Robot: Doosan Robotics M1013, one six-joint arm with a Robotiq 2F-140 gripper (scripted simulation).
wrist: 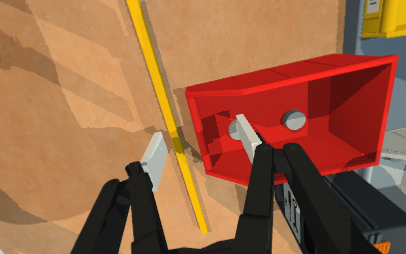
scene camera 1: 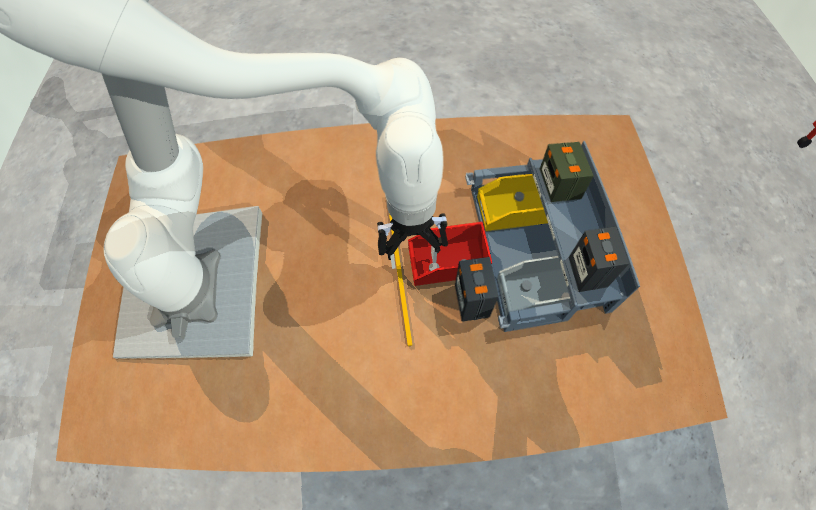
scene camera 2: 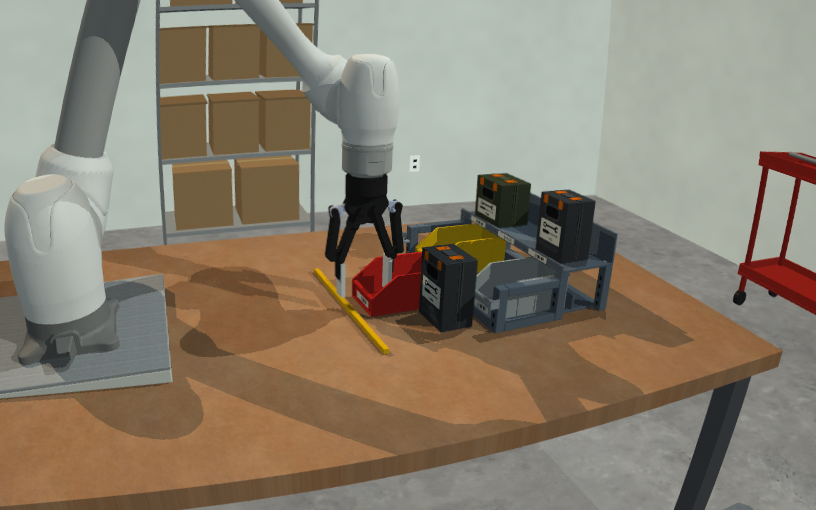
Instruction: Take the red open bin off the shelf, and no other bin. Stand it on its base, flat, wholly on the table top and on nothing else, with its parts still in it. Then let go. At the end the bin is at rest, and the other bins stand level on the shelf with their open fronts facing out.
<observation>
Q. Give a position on a red open bin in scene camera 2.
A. At 402, 293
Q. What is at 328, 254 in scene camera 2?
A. The gripper.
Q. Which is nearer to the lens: the yellow bin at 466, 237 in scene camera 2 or the yellow bar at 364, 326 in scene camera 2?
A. The yellow bar.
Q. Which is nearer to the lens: the grey bin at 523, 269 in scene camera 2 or the yellow bin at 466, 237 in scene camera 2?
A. The grey bin.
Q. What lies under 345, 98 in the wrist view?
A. A red open bin.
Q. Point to a yellow bin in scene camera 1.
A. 502, 208
</observation>
